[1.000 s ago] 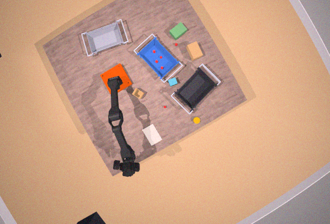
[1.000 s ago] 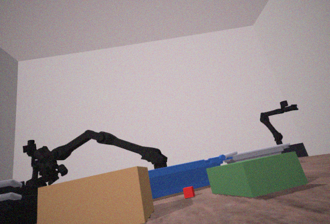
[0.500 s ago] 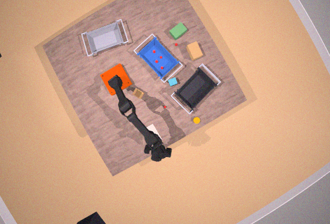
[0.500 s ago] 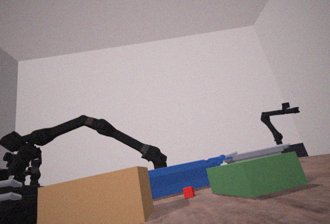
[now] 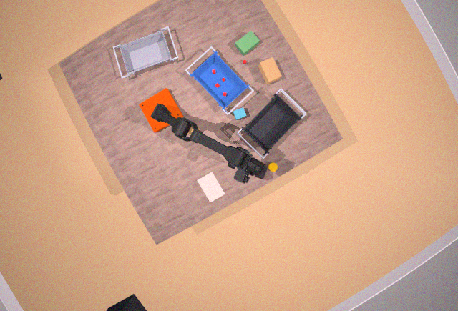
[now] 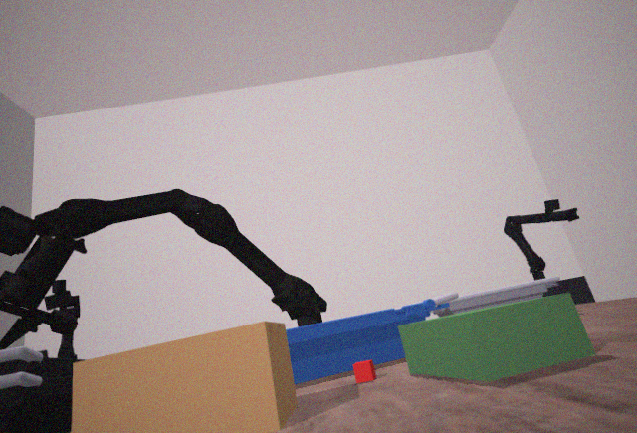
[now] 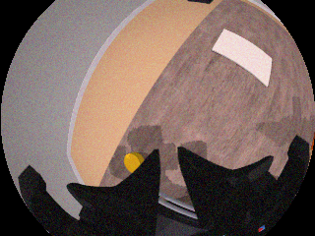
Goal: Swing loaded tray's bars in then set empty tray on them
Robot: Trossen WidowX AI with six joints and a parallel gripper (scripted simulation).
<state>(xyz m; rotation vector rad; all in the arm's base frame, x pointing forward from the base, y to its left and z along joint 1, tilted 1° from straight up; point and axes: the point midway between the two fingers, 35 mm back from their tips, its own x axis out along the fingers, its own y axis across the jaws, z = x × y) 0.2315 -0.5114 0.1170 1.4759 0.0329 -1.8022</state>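
Now: gripper tip 13 cm short of the cyan block, 29 cm to the right of it and 9 cm above it. Also, from my gripper tip: small box (14 cm behind, 36 cm to the left, 10 cm below); then yellow disc (13 cm ahead, 7 cm to the right, 11 cm below); then white card (24 cm behind, 3 cm to the left, 11 cm below).
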